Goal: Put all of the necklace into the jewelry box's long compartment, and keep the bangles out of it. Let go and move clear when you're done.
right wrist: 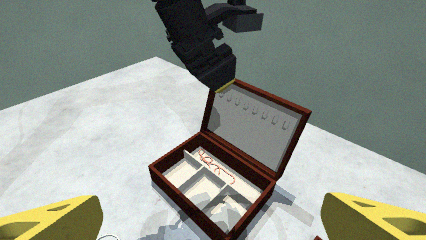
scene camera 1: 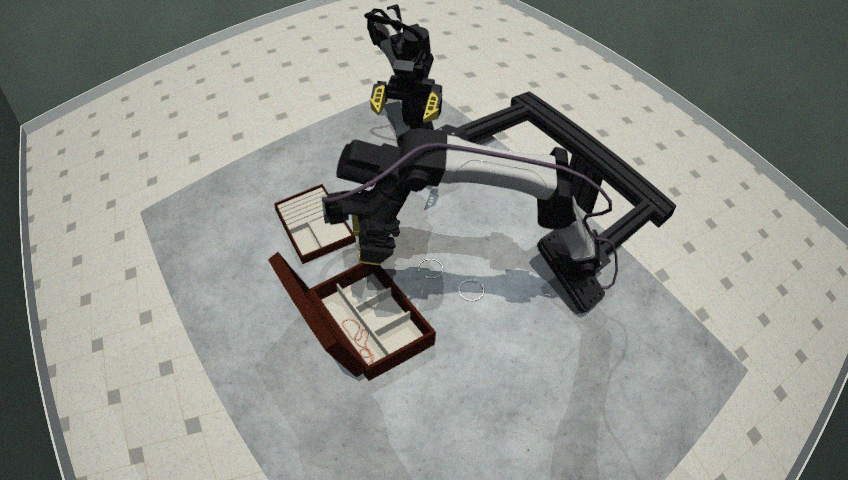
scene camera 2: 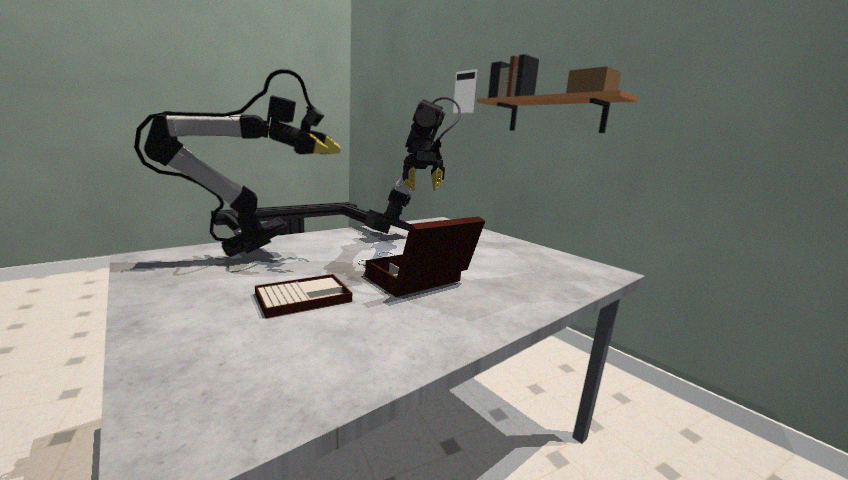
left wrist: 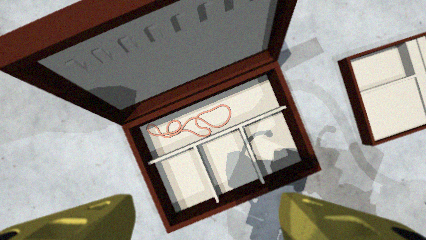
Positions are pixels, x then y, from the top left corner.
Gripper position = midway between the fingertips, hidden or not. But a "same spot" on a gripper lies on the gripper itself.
my left gripper: right wrist 214, 81; scene camera 1; scene camera 2; left wrist 207, 203
my right gripper: right wrist; scene camera 1; scene camera 2 334, 150; not seen in the left wrist view (out of frame)
same spot on my right gripper: (right wrist: 338, 208) = (scene camera 1: 380, 107)
same spot on my left gripper: (scene camera 2: 437, 173) = (scene camera 1: 359, 245)
